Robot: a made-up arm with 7 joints. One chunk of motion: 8 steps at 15 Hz.
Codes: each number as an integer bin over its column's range. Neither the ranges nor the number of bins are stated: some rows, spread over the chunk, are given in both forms.
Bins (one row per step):
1: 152 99 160 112 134 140 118
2: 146 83 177 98 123 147 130
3: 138 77 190 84 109 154 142
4: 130 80 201 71 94 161 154
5: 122 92 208 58 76 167 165
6: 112 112 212 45 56 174 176
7: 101 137 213 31 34 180 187
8: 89 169 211 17 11 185 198
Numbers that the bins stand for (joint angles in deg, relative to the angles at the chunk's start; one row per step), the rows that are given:
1: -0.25 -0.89 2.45 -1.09 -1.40 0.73 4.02
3: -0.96 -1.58 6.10 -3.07 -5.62 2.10 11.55
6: -2.29 -0.49 8.77 -5.82 -14.56 4.06 22.22
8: -3.46 1.30 8.65 -7.80 -22.15 5.14 29.12
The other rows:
2: -0.56 -1.40 4.52 -2.08 -3.26 1.41 7.78
4: -1.37 -1.49 7.44 -3.99 -8.15 2.78 15.31
5: -1.78 -1.11 8.29 -4.91 -11.18 3.37 18.76
7: -2.85 0.30 8.89 -6.81 -18.27 4.65 25.67

